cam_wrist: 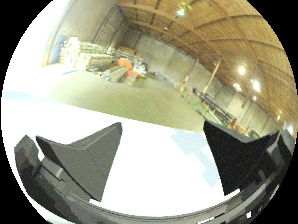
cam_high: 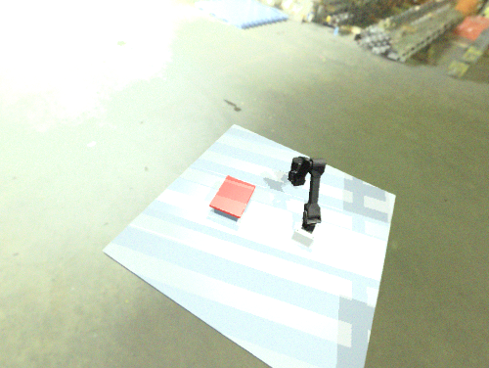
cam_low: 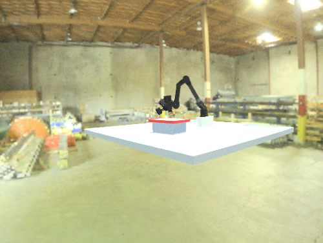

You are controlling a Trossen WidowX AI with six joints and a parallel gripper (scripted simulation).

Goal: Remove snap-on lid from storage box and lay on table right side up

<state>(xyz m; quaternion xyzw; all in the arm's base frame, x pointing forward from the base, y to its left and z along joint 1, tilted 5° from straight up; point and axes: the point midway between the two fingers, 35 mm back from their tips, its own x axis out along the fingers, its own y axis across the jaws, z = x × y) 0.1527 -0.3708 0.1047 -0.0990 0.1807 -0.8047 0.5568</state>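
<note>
Now: gripper tip 30 cm short of the red lid, 46 cm to the right of it and 8 cm above it. From my gripper tip the other things lie so: storage box 30 cm ahead, 46 cm to the left, 12 cm below.
</note>
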